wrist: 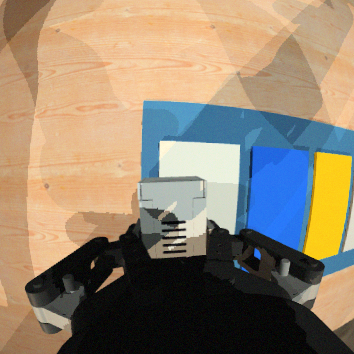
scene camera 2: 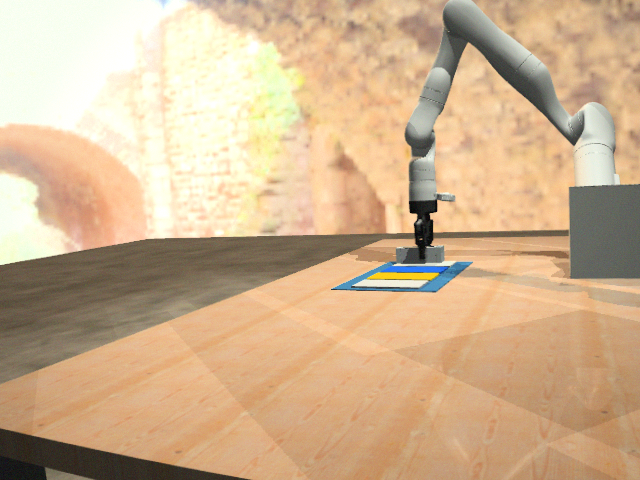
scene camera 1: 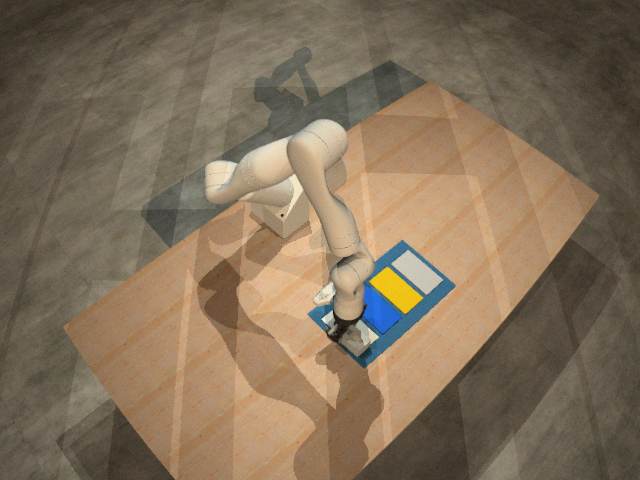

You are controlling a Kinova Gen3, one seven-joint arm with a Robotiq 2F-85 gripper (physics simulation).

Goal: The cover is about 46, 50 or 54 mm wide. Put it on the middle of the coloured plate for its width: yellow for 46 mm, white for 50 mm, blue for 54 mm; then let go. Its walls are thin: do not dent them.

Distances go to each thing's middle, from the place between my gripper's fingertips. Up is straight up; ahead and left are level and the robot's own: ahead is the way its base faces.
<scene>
Now: the white plate point(wrist: 218, 163) 30 mm to the left of my hand and 10 mm below it. The rest, counted from my hand: cover point(wrist: 173, 224): 10 mm ahead, 10 mm above; then blue mat point(wrist: 161, 120): 30 mm ahead, 170 mm to the left, 10 mm below; then blue plate point(scene camera 1: 378, 313): 20 mm ahead, 120 mm to the left, 10 mm below.
</scene>
